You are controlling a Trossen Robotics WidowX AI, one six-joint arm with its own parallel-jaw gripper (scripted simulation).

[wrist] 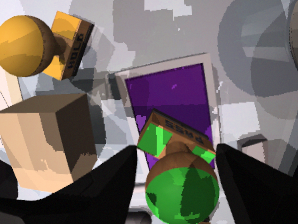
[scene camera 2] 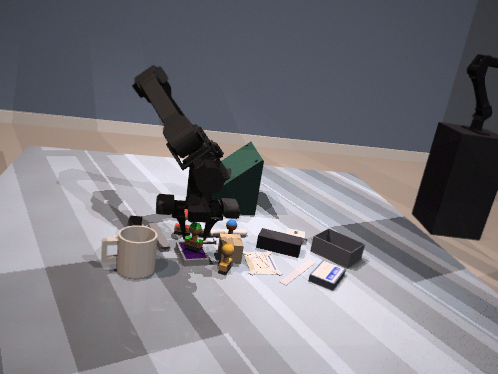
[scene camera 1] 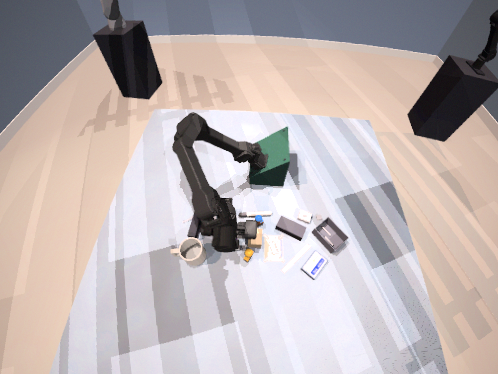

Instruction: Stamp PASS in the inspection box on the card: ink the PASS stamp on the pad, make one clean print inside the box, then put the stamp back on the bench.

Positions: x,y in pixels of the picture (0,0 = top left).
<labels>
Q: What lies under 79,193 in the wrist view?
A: My gripper.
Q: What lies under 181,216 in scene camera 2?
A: My gripper.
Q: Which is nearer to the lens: the tray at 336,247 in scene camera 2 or the mug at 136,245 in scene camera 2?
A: The mug.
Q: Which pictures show the tray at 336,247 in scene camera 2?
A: Scene camera 2 and scene camera 1 only.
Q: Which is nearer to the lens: the mug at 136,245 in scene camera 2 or the black block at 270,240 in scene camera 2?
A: The mug.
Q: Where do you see a tray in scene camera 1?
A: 327,232
</labels>
